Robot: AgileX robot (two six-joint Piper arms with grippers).
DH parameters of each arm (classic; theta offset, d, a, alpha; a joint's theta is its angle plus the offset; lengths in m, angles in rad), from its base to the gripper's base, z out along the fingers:
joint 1: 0 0.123 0 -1.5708
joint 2: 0.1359 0 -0.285 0
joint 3: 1.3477 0 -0.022 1.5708
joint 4: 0 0.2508 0 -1.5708
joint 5: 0 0 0.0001 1.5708
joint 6: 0 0.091 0 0
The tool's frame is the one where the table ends.
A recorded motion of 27 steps. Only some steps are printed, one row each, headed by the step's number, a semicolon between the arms.
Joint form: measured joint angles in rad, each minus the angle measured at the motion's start. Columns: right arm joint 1, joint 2, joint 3, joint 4, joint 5, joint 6; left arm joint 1, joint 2, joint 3, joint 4, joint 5, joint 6.
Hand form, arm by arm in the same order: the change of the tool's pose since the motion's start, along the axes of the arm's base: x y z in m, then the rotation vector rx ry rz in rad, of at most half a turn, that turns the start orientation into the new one. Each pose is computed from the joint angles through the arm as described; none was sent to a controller.
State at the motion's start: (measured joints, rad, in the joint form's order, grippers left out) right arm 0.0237 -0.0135 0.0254 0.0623 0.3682 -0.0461; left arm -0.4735 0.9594 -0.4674 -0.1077 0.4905 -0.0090
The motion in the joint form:
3: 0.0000 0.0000 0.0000 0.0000 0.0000 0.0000; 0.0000 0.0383 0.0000 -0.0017 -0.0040 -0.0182
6: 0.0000 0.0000 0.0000 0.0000 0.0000 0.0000; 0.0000 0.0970 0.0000 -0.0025 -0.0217 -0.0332
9: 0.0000 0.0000 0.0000 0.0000 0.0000 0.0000; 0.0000 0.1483 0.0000 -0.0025 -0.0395 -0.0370
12: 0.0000 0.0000 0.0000 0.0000 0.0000 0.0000; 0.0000 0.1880 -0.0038 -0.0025 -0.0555 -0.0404
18: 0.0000 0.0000 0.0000 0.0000 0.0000 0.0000; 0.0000 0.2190 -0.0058 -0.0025 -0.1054 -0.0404
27: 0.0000 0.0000 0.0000 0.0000 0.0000 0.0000; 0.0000 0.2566 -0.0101 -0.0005 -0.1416 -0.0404
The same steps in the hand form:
3: 0.0000 0.0000 0.0000 0.0000 0.0000 0.0000; 0.0037 -0.0019 -0.0062 0.0049 0.0371 0.0154
6: 0.0000 0.0000 0.0000 0.0000 0.0000 0.0000; 0.0098 -0.0049 -0.0154 0.0164 0.0782 0.0298
9: 0.0000 0.0000 0.0000 0.0000 0.0000 0.0000; 0.0149 -0.0074 -0.0238 0.0311 0.1086 0.0350
12: 0.0000 0.0000 0.0000 0.0000 0.0000 0.0000; 0.0195 -0.0095 -0.0293 0.0396 0.1268 0.0395
18: 0.0000 0.0000 0.0000 0.0000 0.0000 0.0000; 0.0255 -0.0121 -0.0323 0.0323 0.1073 0.0440
27: 0.0000 0.0000 0.0000 0.0000 0.0000 0.0000; 0.0312 -0.0146 -0.0368 0.0344 0.1031 0.0462

